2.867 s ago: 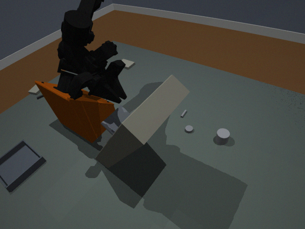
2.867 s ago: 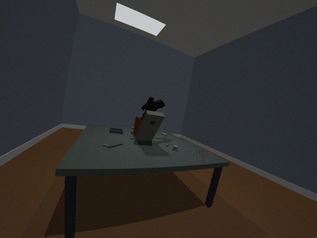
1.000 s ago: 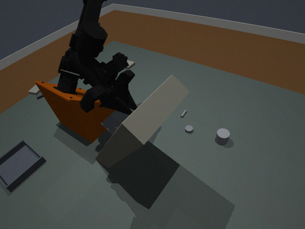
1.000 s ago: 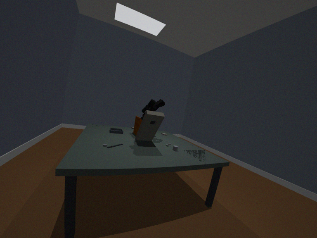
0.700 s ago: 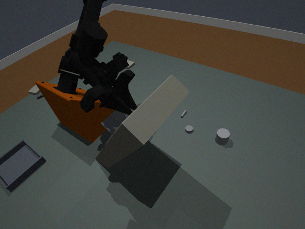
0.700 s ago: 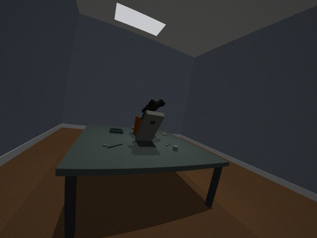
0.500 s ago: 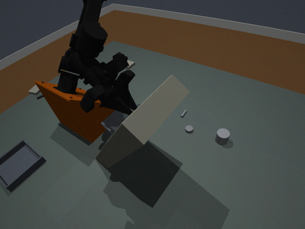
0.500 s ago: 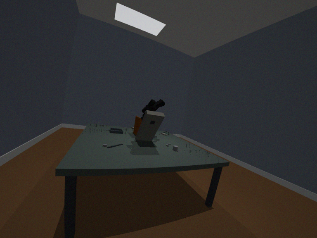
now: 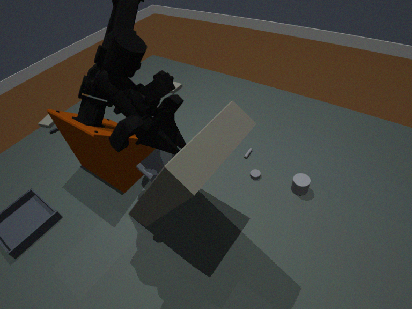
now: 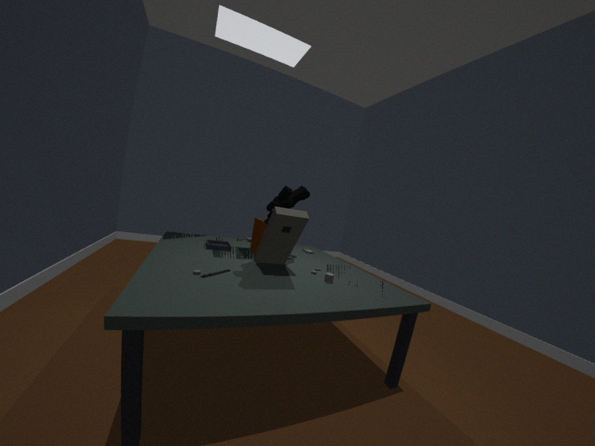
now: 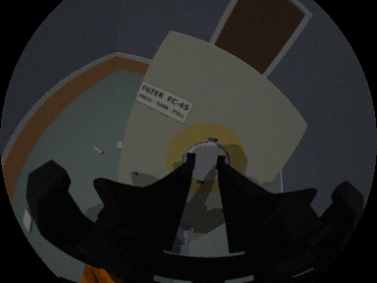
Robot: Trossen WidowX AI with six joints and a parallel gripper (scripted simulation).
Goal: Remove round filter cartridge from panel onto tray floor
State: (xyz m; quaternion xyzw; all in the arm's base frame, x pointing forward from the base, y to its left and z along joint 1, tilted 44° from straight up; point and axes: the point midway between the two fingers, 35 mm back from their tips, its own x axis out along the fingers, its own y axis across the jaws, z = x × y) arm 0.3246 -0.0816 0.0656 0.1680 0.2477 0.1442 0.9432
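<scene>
Now: the round filter cartridge 20 mm ahead of my gripper tip and 10 mm below it. The rest, counted from my gripper tip: beige service panel 90 mm below, 30 mm behind; pin 270 mm to the left, 260 mm below; dark tray 420 mm behind, 260 mm to the right, 250 mm below.
</scene>
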